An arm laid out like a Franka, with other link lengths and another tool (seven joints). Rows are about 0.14 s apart.
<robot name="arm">
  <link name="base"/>
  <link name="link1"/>
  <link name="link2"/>
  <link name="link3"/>
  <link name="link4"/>
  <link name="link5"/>
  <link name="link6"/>
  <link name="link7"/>
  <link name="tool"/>
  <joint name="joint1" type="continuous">
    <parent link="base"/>
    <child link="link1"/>
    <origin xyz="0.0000 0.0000 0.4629" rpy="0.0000 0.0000 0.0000"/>
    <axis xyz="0 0 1"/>
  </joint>
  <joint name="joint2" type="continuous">
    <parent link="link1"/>
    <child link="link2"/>
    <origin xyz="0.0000 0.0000 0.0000" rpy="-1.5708 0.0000 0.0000"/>
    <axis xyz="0 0 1"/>
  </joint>
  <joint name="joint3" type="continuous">
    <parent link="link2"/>
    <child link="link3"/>
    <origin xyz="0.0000 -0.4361 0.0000" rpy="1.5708 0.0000 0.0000"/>
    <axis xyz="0 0 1"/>
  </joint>
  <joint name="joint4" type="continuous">
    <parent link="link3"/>
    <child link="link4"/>
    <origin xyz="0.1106 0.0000 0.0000" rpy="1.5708 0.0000 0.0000"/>
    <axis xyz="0 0 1"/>
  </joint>
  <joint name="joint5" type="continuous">
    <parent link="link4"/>
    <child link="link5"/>
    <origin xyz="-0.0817 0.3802 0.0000" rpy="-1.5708 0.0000 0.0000"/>
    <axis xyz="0 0 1"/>
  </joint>
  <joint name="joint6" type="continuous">
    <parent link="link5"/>
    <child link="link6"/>
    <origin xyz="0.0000 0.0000 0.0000" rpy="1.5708 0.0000 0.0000"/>
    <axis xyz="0 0 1"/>
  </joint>
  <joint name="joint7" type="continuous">
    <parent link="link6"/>
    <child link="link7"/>
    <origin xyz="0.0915 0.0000 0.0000" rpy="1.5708 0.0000 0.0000"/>
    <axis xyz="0 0 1"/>
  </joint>
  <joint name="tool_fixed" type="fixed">
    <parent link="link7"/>
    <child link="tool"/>
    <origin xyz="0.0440 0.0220 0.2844" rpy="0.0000 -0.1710 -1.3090"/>
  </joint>
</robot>
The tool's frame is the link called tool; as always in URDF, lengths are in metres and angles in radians. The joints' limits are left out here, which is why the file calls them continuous.
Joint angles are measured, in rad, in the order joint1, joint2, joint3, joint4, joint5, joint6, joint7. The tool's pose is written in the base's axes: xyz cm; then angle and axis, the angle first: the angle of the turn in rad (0 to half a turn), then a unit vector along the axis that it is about. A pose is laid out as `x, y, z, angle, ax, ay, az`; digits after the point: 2 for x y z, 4 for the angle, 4 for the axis.
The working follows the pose.
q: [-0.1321, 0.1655, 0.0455, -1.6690, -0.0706, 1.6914, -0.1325]
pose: 66.02, -9.32, 55.50, 3.0879, 0.7638, 0.6303, -0.1386
Where each joint sits with the arm in this pose, in the base's axes (m; each line is computed from the numbers above, not from the rounded line before):
joint1: 0.0000 0.0000 0.4629
joint2: 0.0000 0.0000 0.4629
joint3: 0.0712 -0.0095 0.8930
joint4: 0.1799 -0.0188 0.8748
joint5: 0.5668 -0.0525 0.8547
joint6: 0.5668 -0.0525 0.8547
joint7: 0.6571 -0.0595 0.8416
the tool: 0.6602 -0.0932 0.5550

